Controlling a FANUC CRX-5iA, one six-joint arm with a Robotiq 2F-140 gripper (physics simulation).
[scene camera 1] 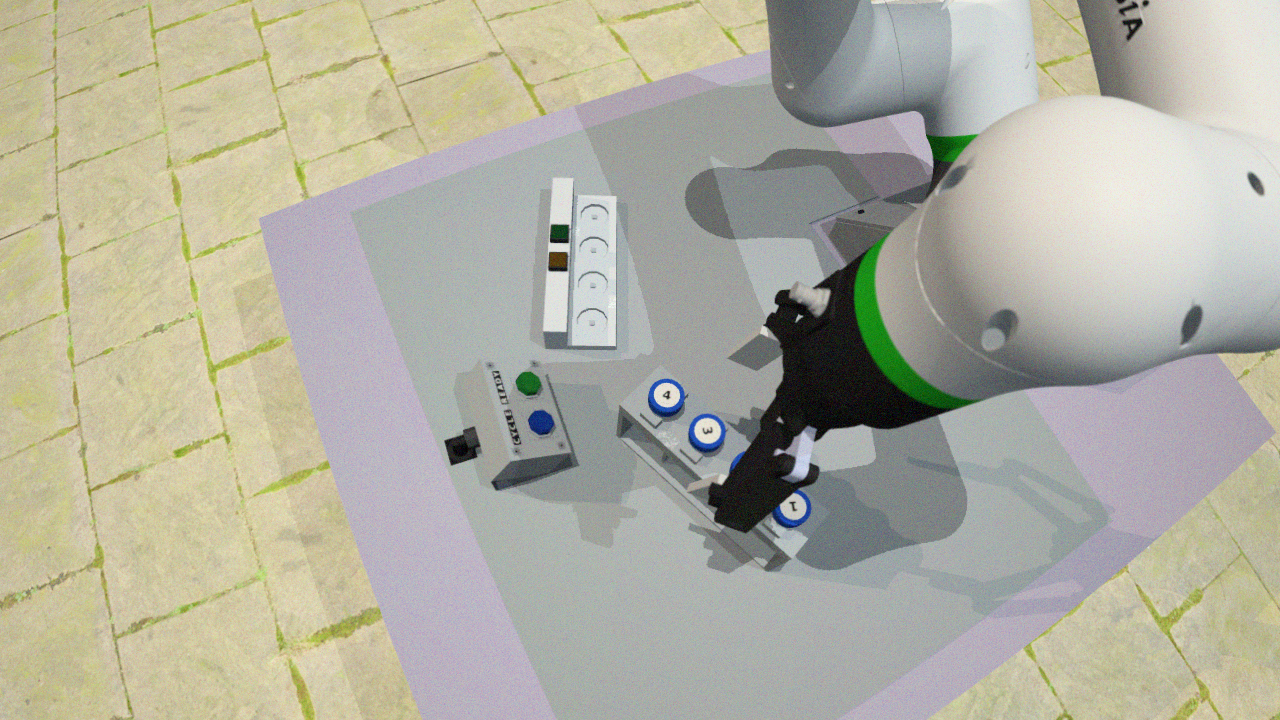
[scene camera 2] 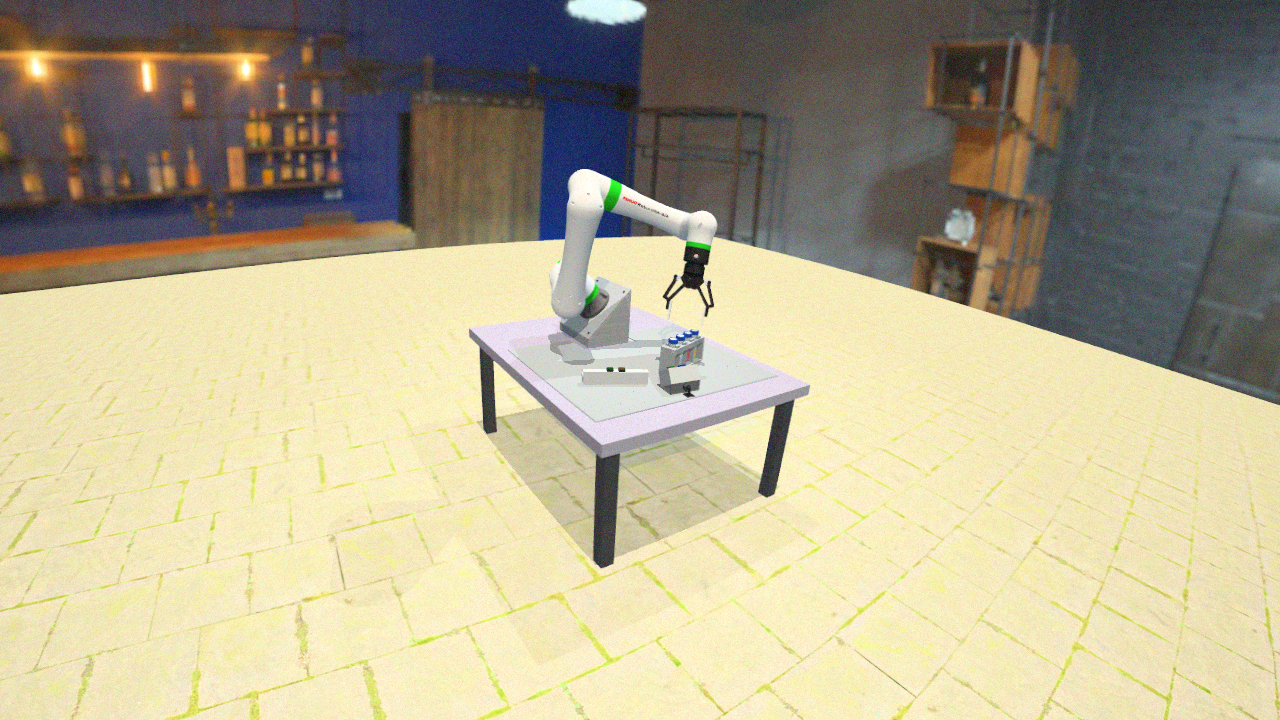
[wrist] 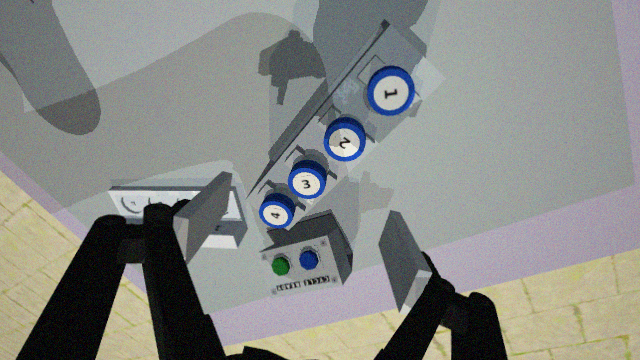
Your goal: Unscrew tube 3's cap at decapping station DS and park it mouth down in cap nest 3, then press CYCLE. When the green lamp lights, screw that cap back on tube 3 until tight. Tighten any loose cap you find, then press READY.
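Seen in the pictures: gripper, between the fingertips: (scene camera 1: 724, 425) (scene camera 2: 684, 322) (wrist: 308, 210); arm's base, origin of its link: (scene camera 2: 594, 304).
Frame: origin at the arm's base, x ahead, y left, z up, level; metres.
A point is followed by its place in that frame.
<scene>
My gripper (scene camera 1: 729, 416) {x 0.439, y 0.156, z 0.035 m} (scene camera 2: 687, 315) {x 0.439, y 0.156, z 0.035 m} (wrist: 308, 210) {x 0.439, y 0.156, z 0.035 m} is wide open and empty, above the tube rack (scene camera 1: 637, 402) {x 0.486, y 0.085, z -0.041 m} (wrist: 400, 47) {x 0.372, y 0.254, z -0.041 m}. Blue caps with white numbered tops sit on the tubes: cap 3 (scene camera 1: 707, 433) {x 0.442, y 0.145, z -0.012 m} (wrist: 307, 181) {x 0.439, y 0.145, z -0.012 m}, cap 4 (scene camera 1: 665, 396) {x 0.465, y 0.098, z -0.013 m} (wrist: 276, 213) {x 0.461, y 0.099, z -0.013 m}, cap 2 (wrist: 344, 141) {x 0.416, y 0.191, z -0.013 m} and cap 1 (scene camera 1: 792, 507) {x 0.396, y 0.238, z -0.014 m} (wrist: 390, 92) {x 0.394, y 0.237, z -0.014 m}. A finger hides most of cap 2 in scene camera 1. The white cap nest strip (scene camera 1: 594, 268) {x 0.455, y -0.127, z -0.125 m} (wrist: 233, 206) {x 0.492, y -0.034, z -0.125 m} has empty nests. Its green lamp (scene camera 1: 559, 232) {x 0.487, y -0.163, z -0.082 m} and amber lamp (scene camera 1: 557, 260) {x 0.501, y -0.125, z -0.082 m} look dark. The control box has a blue CYCLE button (scene camera 1: 540, 421) {x 0.581, y 0.063, z -0.065 m} (wrist: 308, 259) {x 0.576, y 0.064, z -0.067 m} and a green READY button (scene camera 1: 528, 383) {x 0.579, y 0.019, z -0.065 m} (wrist: 280, 266) {x 0.576, y 0.019, z -0.067 m}.
The sloped control box (scene camera 1: 492, 402) {x 0.620, y 0.032, z -0.053 m} (wrist: 330, 270) {x 0.601, y 0.086, z -0.063 m} stands near the cap 4 end of the rack. A small black part (scene camera 1: 460, 446) {x 0.669, y 0.040, z -0.121 m} sits beside it. The nest strip lies on the grey mat (scene camera 1: 429, 295) {x 0.657, y -0.164, z -0.136 m}, on the table (scene camera 1: 308, 259) {x 0.795, y -0.274, z -0.139 m} (scene camera 2: 707, 428) {x 0.817, y 0.011, z -0.180 m}. The arm covers the right of scene camera 1.
</scene>
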